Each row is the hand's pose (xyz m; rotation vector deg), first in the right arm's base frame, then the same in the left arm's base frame.
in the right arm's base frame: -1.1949 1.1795 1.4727 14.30 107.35 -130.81
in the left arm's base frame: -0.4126 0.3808 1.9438 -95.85 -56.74 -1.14
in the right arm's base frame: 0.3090 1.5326 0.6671 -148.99 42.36 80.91
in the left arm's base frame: -0.3472 -0.8080 0.6719 -9.18 70.18 7.40
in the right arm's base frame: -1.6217 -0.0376 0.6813 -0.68 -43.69 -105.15
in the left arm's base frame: 0.0532 1.5966 1.1726 -11.59 -23.48 109.62
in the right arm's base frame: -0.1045 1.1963 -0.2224 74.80 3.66 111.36
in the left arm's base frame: 0.4728 -0.3150 0.2721 29.00 -112.47 -4.58
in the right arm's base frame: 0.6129 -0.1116 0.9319 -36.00 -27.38 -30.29
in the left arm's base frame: -1.2305 0.3499 -0.1910 25.75 28.17 -161.67
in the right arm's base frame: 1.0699 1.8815 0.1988 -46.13 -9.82 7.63
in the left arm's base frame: -0.2101 -1.5488 0.0782 30.47 19.56 -120.10
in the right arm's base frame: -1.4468 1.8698 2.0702 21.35 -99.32 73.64
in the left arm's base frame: -0.5660 -0.0149 2.7905 -63.05 -89.70 -77.52
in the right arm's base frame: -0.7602 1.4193 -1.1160 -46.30 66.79 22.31
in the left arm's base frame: 1.5879 -0.1321 0.3060 86.31 34.87 -53.53
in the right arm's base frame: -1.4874 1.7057 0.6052 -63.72 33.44 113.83
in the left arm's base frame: 0.6061 0.1057 1.9037 14.41 3.29 -9.52
